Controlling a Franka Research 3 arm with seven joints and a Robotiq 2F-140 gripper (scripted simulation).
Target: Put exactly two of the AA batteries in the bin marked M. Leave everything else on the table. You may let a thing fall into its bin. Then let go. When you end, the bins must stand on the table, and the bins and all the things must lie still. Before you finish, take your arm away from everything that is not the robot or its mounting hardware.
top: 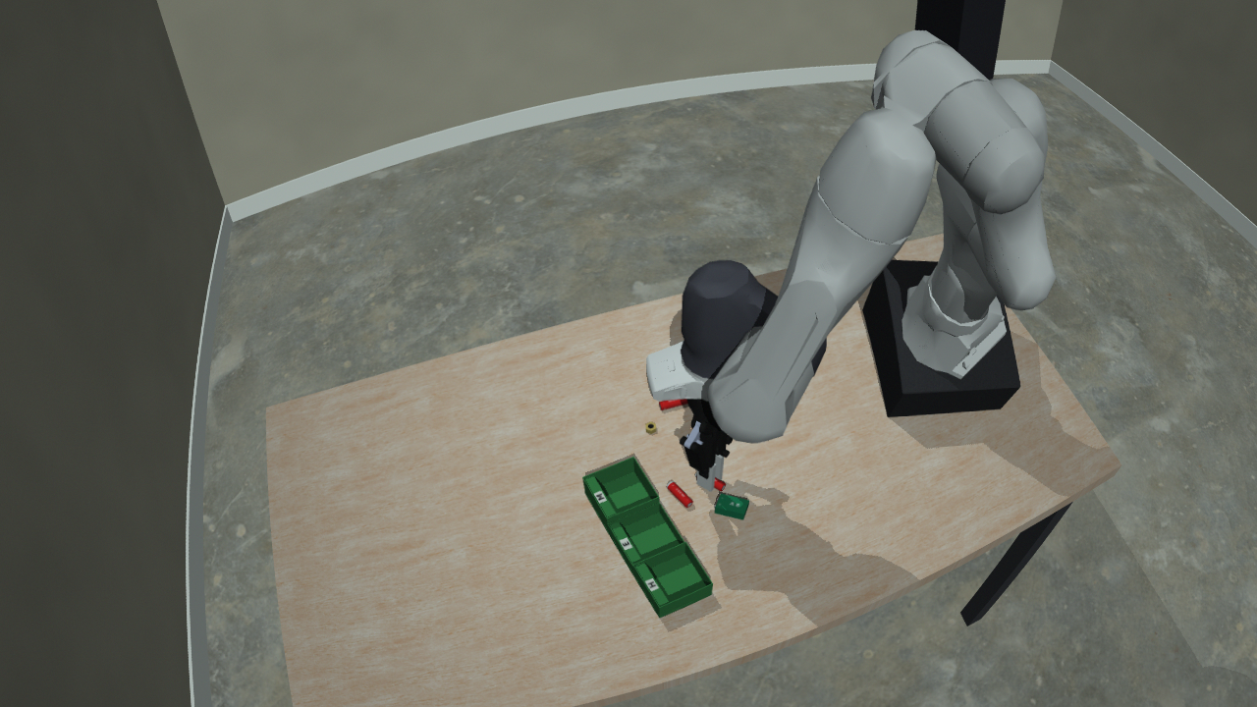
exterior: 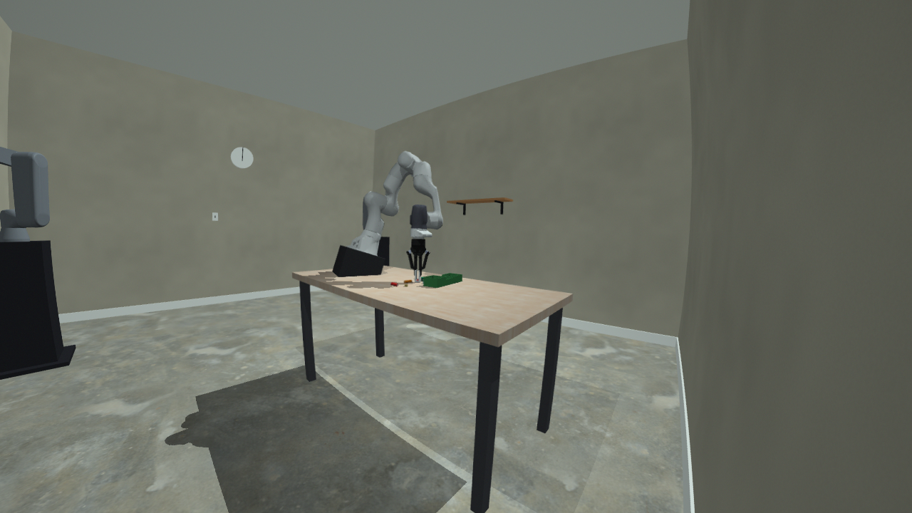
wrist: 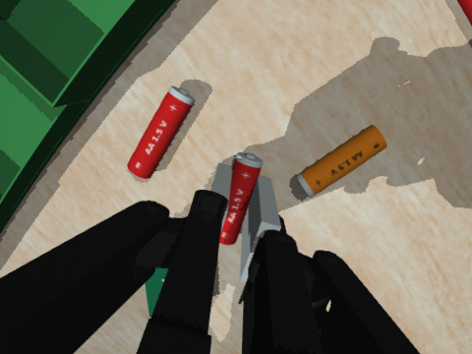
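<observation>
The red AA battery is 50 mm ahead of my hand and 30 mm below it. Round my hand: orange battery 50 mm to the right, 30 mm below, 20 mm behind; small green block battery 60 mm to the left, 30 mm below; small brass nut 130 mm to the right, 40 mm ahead, 30 mm below.
</observation>
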